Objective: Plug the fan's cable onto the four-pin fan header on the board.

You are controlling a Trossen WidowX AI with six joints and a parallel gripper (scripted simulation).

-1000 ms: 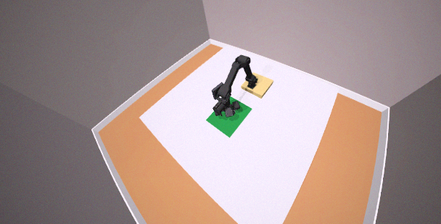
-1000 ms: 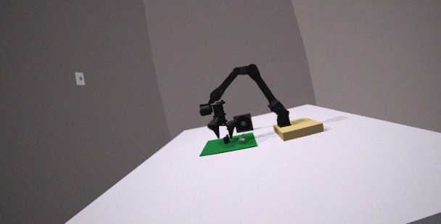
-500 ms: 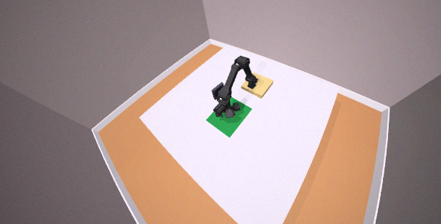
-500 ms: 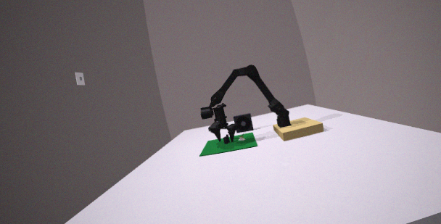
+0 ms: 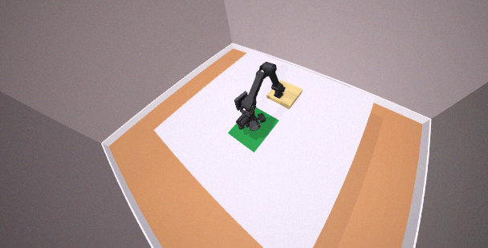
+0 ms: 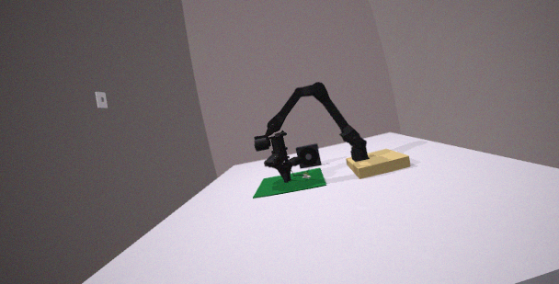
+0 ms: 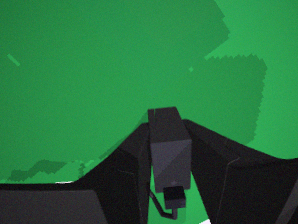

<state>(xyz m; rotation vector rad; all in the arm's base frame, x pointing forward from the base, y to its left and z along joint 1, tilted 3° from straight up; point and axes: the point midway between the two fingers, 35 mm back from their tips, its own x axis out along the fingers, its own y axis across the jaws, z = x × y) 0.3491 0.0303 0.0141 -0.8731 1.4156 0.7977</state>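
The green board is 2 cm behind my gripper tip and 3 cm below it. The rest, counted from my gripper tip: black fan (10 cm behind, 20 cm to the right, 4 cm above); then white four-pin fan header (9 cm behind, 2 cm to the right, 2 cm below); then black fan plug (1 cm to the right, 1 cm above).
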